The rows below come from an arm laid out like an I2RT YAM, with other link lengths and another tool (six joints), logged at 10 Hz.
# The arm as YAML. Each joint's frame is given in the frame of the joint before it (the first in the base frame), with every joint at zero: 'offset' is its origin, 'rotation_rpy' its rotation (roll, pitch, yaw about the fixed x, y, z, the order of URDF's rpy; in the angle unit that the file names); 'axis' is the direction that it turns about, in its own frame. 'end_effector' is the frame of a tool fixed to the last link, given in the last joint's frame.
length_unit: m
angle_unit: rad
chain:
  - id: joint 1
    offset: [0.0, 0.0, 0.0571]
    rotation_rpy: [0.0, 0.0, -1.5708]
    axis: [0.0, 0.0, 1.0]
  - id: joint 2
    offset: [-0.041, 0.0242, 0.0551]
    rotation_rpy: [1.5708, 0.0, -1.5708]
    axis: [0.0, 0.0, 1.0]
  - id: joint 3
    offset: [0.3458, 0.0, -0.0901]
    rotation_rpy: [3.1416, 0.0, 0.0]
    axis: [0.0, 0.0, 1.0]
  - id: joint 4
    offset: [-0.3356, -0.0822, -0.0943]
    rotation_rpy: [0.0, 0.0, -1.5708]
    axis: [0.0, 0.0, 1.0]
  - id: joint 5
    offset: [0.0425, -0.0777, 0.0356]
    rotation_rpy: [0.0, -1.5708, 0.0]
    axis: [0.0, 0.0, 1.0]
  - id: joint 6
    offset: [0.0, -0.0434, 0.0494]
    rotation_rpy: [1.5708, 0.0, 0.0]
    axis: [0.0, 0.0, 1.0]
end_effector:
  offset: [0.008, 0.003, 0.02]
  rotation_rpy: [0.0, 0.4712, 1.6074]
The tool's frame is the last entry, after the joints.
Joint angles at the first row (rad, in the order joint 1, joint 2, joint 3, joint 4, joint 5, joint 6):
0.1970, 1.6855, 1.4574, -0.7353, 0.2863, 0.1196
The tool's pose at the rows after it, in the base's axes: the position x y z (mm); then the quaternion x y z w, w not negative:
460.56 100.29 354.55 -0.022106 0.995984 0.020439 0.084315
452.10 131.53 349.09 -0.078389 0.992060 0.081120 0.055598
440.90 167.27 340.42 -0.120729 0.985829 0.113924 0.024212
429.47 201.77 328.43 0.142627 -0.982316 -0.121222 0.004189
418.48 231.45 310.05 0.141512 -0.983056 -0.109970 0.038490
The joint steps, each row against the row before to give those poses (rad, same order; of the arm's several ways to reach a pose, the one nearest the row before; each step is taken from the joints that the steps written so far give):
0.0229, -0.0362, 0.0004, -0.0057, -0.2129, 0.0042
0.0496, 0.0065, 0.0000, -0.0221, -0.1415, 0.0103
0.0694, 0.0153, -0.0004, -0.0226, -0.0732, 0.0198
0.0752, 0.0240, 0.0000, -0.0171, -0.0096, 0.0347
0.0698, 0.0370, 0.0004, -0.0279, 0.0313, 0.0561

